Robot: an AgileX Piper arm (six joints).
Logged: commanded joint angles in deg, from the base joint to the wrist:
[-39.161, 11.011, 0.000, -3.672, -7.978, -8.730]
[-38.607, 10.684, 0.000, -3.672, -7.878, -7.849]
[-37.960, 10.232, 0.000, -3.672, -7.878, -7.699]
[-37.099, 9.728, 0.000, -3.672, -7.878, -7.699]
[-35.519, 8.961, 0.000, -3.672, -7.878, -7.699]
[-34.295, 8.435, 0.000, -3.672, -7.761, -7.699]
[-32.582, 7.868, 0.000, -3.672, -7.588, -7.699]
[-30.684, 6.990, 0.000, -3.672, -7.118, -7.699]
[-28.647, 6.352, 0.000, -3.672, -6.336, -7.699]
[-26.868, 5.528, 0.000, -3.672, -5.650, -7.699]
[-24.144, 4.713, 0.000, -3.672, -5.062, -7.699]
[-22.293, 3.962, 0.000, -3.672, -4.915, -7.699]
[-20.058, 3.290, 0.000, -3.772, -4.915, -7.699]
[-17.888, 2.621, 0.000, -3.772, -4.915, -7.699]
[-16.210, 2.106, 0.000, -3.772, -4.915, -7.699]
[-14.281, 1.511, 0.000, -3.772, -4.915, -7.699]
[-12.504, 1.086, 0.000, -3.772, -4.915, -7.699]
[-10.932, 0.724, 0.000, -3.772, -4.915, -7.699]
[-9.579, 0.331, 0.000, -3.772, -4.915, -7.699]
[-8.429, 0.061, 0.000, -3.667, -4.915, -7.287]
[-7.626, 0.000, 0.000, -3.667, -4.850, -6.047]
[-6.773, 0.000, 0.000, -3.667, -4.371, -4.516]
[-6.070, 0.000, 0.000, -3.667, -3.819, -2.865]
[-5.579, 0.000, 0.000, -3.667, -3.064, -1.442]
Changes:
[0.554, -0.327, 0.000, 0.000, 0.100, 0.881]
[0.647, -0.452, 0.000, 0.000, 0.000, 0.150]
[0.861, -0.504, 0.000, 0.000, 0.000, 0.000]
[1.580, -0.767, 0.000, 0.000, 0.000, 0.000]
[1.224, -0.526, 0.000, 0.000, 0.117, 0.000]
[1.713, -0.567, 0.000, 0.000, 0.173, 0.000]
[1.898, -0.878, 0.000, 0.000, 0.470, 0.000]
[2.037, -0.638, 0.000, 0.000, 0.782, 0.000]
[1.779, -0.824, 0.000, 0.000, 0.686, 0.000]
[2.724, -0.815, 0.000, 0.000, 0.588, 0.000]
[1.851, -0.751, 0.000, 0.000, 0.147, 0.000]
[2.235, -0.672, 0.000, -0.100, 0.000, 0.000]
[2.170, -0.669, 0.000, 0.000, 0.000, 0.000]
[1.678, -0.515, 0.000, 0.000, 0.000, 0.000]
[1.929, -0.595, 0.000, 0.000, 0.000, 0.000]
[1.777, -0.425, 0.000, 0.000, 0.000, 0.000]
[1.572, -0.362, 0.000, 0.000, 0.000, 0.000]
[1.353, -0.393, 0.000, 0.000, 0.000, 0.000]
[1.150, -0.270, 0.000, 0.105, 0.000, 0.412]
[0.803, -0.061, 0.000, 0.000, 0.065, 1.240]
[0.853, 0.000, 0.000, 0.000, 0.479, 1.531]
[0.703, 0.000, 0.000, 0.000, 0.552, 1.651]
[0.491, 0.000, 0.000, 0.000, 0.755, 1.423]

